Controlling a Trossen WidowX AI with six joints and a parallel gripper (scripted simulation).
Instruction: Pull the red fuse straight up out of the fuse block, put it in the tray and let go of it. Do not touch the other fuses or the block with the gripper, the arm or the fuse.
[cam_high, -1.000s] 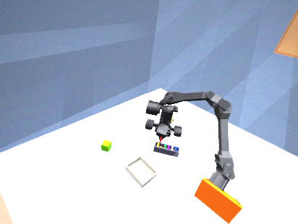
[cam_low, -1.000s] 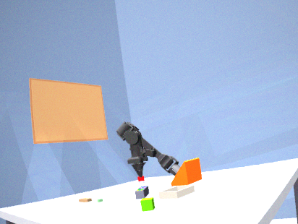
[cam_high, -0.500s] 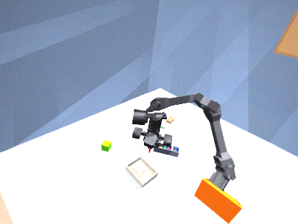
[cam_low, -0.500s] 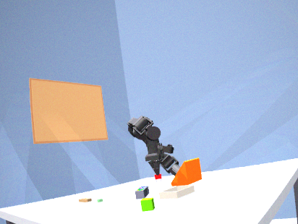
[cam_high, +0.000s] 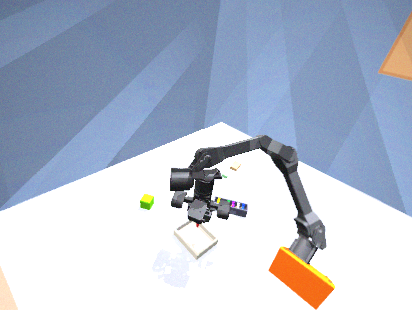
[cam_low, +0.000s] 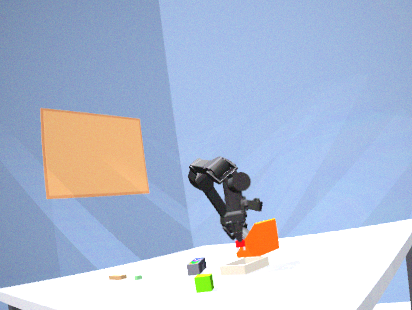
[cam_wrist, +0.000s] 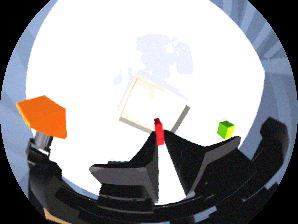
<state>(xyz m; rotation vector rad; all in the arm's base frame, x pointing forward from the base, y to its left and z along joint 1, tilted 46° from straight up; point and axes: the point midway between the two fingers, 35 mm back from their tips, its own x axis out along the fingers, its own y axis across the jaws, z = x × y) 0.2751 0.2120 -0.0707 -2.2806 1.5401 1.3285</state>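
Right now the red fuse is 10 mm below my gripper tip. From my gripper tip the other things lie so: white tray (90 mm below).
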